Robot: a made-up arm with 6 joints. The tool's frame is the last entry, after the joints.
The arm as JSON. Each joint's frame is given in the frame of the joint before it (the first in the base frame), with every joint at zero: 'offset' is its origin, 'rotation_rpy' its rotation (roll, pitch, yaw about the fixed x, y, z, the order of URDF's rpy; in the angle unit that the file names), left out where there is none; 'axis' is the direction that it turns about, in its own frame. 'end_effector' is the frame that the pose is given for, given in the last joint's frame.
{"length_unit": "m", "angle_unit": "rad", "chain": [
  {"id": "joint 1", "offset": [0.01, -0.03, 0.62], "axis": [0.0, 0.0, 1.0]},
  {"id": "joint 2", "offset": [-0.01, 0.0, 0.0], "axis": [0.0, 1.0, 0.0]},
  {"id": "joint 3", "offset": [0.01, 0.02, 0.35], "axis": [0.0, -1.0, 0.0]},
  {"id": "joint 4", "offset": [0.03, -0.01, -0.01], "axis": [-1.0, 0.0, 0.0]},
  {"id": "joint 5", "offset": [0.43, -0.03, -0.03], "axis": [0.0, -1.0, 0.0]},
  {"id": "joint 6", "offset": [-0.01, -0.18, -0.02], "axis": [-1.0, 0.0, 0.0]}
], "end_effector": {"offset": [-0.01, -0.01, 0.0], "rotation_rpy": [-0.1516, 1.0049, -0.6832]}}
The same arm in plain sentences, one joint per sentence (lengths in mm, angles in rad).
The arm has six revolute joints in a row. What follows holds with every joint at zero, and every direction is one of the base frame's.
The first joint sits 10 mm along +x and 30 mm along -y and 620 mm along +z from the base frame's origin and rotates about +z.
The second joint sits 10 mm along -x from the first joint and rotates about +y.
The third joint sits 10 mm along +x and 20 mm along +y and 350 mm along +z from the second joint and rotates about -y.
The fourth joint sits 30 mm along +x and 10 mm along -y and 10 mm along -z from the third joint and rotates about -x.
The fifth joint sits 430 mm along +x and 30 mm along -y and 30 mm along -z from the fourth joint and rotates about -y.
The sixth joint sits 10 mm along -x and 180 mm along -y and 20 mm along -z from the fifth joint and rotates about -x.
The tool frame, which is the frame that the pose is given for, sits 10 mm along -x and 10 mm along -y from the sixth joint; its axes are the base frame's turned by roll -0.1516, pitch 1.0049 and yaw -0.6832 rad (as in URDF: about the fixed x, then y, then z).

